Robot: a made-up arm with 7 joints.
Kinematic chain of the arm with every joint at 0, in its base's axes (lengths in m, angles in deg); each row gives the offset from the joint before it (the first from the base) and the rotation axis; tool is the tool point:
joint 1: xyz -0.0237 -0.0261 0.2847 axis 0 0.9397 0.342
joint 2: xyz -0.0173 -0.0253 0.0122 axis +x
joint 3: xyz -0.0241 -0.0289 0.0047 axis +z
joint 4: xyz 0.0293 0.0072 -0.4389 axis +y
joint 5: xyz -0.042 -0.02 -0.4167 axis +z
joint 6: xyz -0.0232 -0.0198 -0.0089 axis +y
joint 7: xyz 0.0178 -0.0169 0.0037 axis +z
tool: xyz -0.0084 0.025 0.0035
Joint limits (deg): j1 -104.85..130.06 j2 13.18..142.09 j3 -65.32..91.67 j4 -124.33..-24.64 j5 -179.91..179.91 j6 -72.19..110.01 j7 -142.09..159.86
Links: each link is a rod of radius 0.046 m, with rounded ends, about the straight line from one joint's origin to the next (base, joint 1, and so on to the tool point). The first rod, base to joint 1, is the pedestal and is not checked.
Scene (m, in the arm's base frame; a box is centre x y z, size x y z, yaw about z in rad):
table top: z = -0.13
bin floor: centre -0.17 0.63 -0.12 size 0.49 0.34 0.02 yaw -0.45
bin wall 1: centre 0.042 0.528 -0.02 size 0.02 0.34 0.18 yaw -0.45
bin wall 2: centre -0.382 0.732 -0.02 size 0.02 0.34 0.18 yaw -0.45
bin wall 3: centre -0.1 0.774 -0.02 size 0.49 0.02 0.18 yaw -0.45
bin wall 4: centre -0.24 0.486 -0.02 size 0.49 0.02 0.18 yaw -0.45
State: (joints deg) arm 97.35 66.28 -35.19 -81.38 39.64 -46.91 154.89
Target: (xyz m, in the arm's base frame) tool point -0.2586 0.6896 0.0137
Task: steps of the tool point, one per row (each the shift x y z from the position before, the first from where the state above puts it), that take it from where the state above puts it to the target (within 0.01 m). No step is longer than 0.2 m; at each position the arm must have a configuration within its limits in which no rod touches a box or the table.
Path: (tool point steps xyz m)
1: 0.0079 0.1572 0.0537
2: 0.0578 0.1571 0.0616
3: 0.1074 0.1399 0.0678
4: 0.0938 0.0500 -0.0613
5: 0.1053 0.0356 -0.0325
6: -0.0096 0.0090 -0.1005
7: 0.0096 -0.0090 -0.1177

